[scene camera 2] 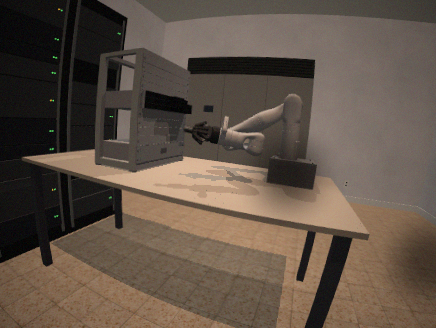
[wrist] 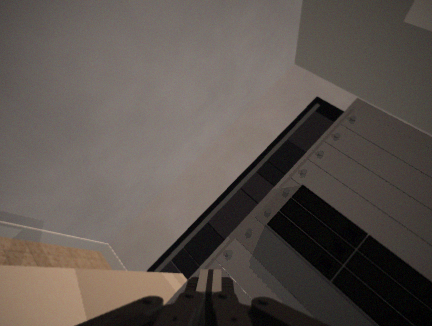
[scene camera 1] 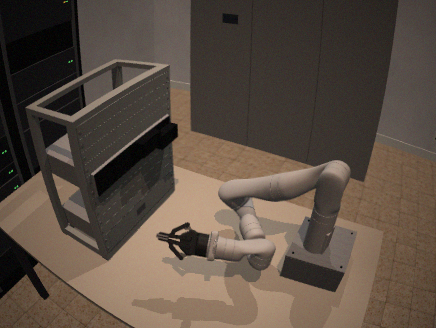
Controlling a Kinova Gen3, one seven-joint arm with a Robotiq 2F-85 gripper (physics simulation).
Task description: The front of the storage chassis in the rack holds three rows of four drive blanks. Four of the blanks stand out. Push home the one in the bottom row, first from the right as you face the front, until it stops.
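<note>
The black storage chassis [scene camera 1: 112, 175] [scene camera 2: 156, 101] [wrist: 320, 232] spans the front of the grey rack [scene camera 1: 75, 150] [scene camera 2: 135, 120] [wrist: 395, 150]. Dark blanks [scene camera 1: 169, 136] [scene camera 2: 186, 107] stand out at its far end, the right end as one faces the front; their separate rows are hard to tell in the dark. In the wrist view, blanks near the left end show with thin light lines between them, and the bottom-right blank does not show. My gripper [scene camera 1: 161, 236] [scene camera 2: 187, 130] [wrist: 211, 284] is shut and empty, in front of the rack, lower than the chassis and toward its left end, apart from the blanks.
The rack stands on the table [scene camera 1: 200, 305] [scene camera 2: 250, 205] [wrist: 40, 295]. Grey panels cover its front above and below the chassis. The arm's base box [scene camera 1: 317, 260] [scene camera 2: 291, 172] is at the opposite end. Dark server cabinets [scene camera 1: 40, 50] [scene camera 2: 30, 120] stand behind the rack.
</note>
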